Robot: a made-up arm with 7 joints. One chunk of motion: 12 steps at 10 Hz.
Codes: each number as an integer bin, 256 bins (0 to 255) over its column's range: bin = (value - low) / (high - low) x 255, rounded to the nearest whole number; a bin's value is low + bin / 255 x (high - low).
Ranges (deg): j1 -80.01..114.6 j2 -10..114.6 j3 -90.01..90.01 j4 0..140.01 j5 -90.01..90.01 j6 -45.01..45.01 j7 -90.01..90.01
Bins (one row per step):
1: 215 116 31 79 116 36 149
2: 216 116 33 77 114 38 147
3: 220 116 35 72 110 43 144
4: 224 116 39 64 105 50 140
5: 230 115 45 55 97 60 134
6: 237 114 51 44 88 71 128
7: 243 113 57 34 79 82 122
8: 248 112 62 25 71 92 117
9: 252 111 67 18 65 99 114
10: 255 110 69 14 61 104 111
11: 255 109 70 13 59 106 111
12: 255 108 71 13 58 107 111
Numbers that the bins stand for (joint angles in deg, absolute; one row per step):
1: 84.07 46.68 -68.13 43.38 -8.12 -32.30 15.18
2: 84.84 46.68 -66.71 42.28 -9.53 -31.60 13.77
3: 87.89 46.68 -65.30 39.53 -12.35 -29.83 11.65
4: 90.94 46.68 -62.48 35.14 -15.88 -27.36 8.82
5: 95.52 46.19 -58.24 30.20 -21.53 -23.83 4.59
6: 100.86 45.70 -54.01 24.16 -27.89 -19.95 0.35
7: 105.44 45.21 -49.77 18.67 -34.24 -16.06 -3.88
8: 109.26 44.73 -46.24 13.73 -39.89 -12.53 -7.41
9: 112.31 44.24 -42.71 9.88 -44.12 -10.06 -9.53
10: 114.60 43.75 -41.30 7.69 -46.95 -8.30 -11.65
11: 114.60 43.26 -40.59 7.14 -48.36 -7.59 -11.65
12: 114.60 42.77 -39.89 7.14 -49.06 -7.24 -11.65

